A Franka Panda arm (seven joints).
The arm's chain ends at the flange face. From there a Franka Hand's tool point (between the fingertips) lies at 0.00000 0.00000 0.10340 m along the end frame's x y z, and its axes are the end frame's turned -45 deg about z.
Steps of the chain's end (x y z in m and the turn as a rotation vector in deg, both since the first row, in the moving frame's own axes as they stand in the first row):
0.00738 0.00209 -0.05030 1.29 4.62 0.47
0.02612 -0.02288 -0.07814 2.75 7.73 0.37
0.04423 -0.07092 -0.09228 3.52 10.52 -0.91
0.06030 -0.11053 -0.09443 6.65 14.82 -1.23
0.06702 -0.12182 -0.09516 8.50 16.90 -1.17
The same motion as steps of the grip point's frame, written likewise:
0.01126 0.01097 -0.05066 -2.35 4.18 0.47
0.04796 0.00867 -0.07920 -3.52 7.41 0.37
0.09930 -0.01014 -0.09421 -4.95 9.93 -0.91
0.14794 -0.02552 -0.09856 -5.78 15.18 -1.23
0.16546 -0.02855 -0.10074 -5.94 17.96 -1.17

